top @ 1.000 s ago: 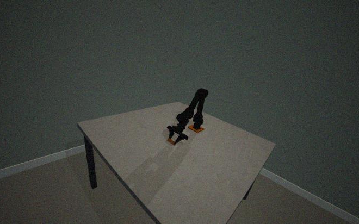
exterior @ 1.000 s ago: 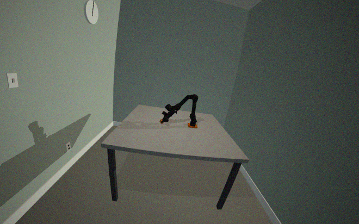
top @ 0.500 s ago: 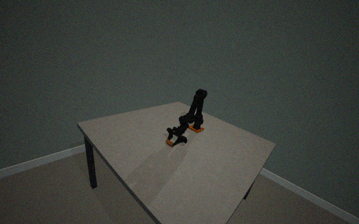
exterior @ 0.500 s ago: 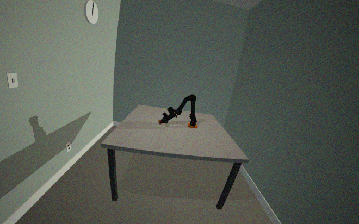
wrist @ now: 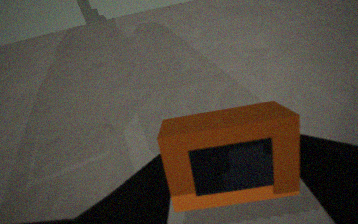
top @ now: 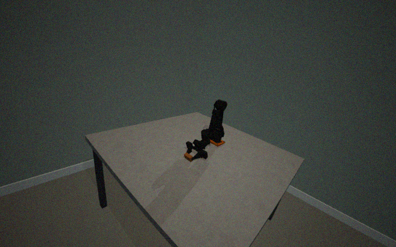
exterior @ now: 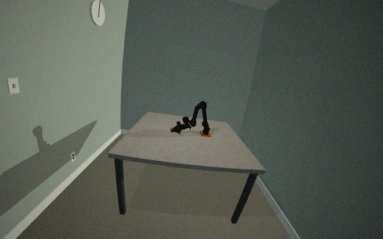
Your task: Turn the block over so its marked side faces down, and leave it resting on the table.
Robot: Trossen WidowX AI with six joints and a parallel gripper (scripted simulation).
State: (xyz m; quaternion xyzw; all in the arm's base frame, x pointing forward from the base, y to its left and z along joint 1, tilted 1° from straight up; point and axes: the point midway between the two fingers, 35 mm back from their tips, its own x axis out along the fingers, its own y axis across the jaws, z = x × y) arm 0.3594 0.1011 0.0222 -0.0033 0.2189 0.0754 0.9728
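The orange block is 10 mm behind my gripper tip.
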